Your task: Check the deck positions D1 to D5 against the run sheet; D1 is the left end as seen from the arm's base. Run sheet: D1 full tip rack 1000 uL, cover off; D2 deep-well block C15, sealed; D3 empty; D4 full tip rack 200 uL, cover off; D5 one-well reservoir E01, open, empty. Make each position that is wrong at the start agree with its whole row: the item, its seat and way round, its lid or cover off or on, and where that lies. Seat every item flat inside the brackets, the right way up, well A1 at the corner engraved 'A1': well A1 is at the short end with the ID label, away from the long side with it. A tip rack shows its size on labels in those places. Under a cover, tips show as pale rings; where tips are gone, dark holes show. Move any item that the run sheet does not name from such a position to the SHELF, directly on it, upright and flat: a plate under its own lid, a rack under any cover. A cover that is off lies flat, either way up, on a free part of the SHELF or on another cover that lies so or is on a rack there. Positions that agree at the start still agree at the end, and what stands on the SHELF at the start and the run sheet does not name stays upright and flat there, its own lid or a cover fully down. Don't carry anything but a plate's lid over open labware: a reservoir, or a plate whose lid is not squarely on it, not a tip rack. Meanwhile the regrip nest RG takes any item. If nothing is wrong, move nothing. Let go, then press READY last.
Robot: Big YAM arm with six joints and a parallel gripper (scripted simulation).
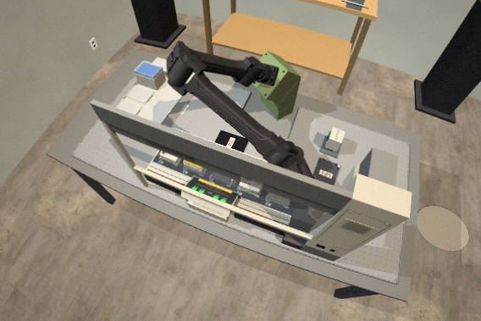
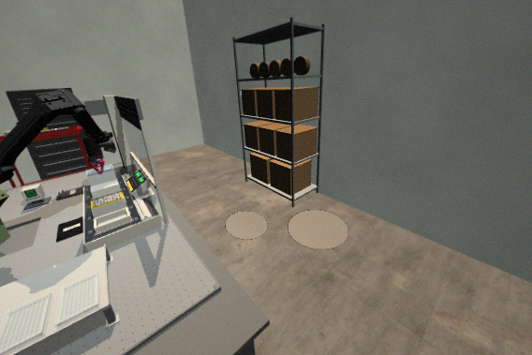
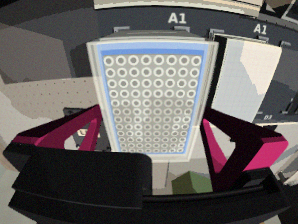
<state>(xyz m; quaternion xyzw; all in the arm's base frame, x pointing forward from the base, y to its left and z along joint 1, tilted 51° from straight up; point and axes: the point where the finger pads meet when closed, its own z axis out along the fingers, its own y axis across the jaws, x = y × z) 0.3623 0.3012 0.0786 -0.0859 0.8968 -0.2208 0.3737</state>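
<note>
The clear tip-rack cover lies right at my hand. Also, from my hand: button box 33 cm behind, 13 cm to the left, 9 cm below; then blue-labelled rack 3 cm below, 1 cm ahead; then black regrip nest 30 cm to the right, 16 cm behind, 15 cm below.
</note>
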